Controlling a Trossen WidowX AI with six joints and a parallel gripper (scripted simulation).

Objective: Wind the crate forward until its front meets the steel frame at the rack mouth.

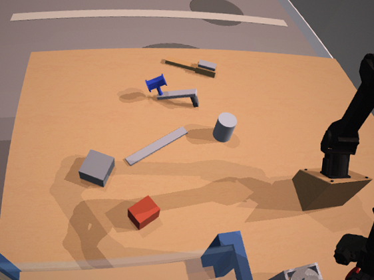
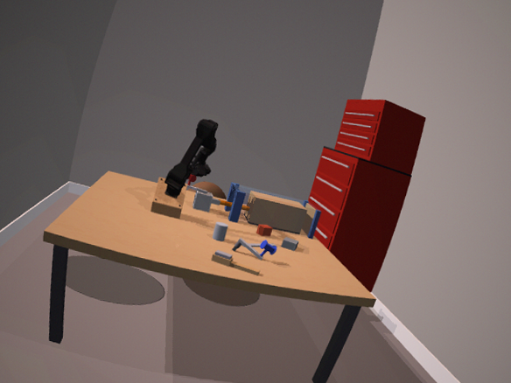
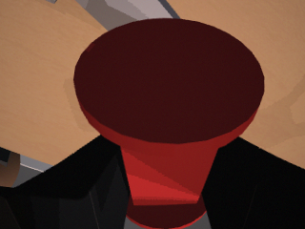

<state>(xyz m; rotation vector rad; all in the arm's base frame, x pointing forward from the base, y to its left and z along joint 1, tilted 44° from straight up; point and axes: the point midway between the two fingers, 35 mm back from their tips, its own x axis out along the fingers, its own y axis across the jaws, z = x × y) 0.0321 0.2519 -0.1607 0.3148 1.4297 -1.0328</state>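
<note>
My gripper tip is now 5 cm short of the red-gripped winch handle, 2 cm to the left of it and 3 cm above it. The rest, counted from my gripper tip: blue steel frame 27 cm ahead, 3 cm below; red knob 1 cm ahead, 1 cm to the right; grey winch 10 cm ahead, 4 cm to the right, 10 cm below.
</note>
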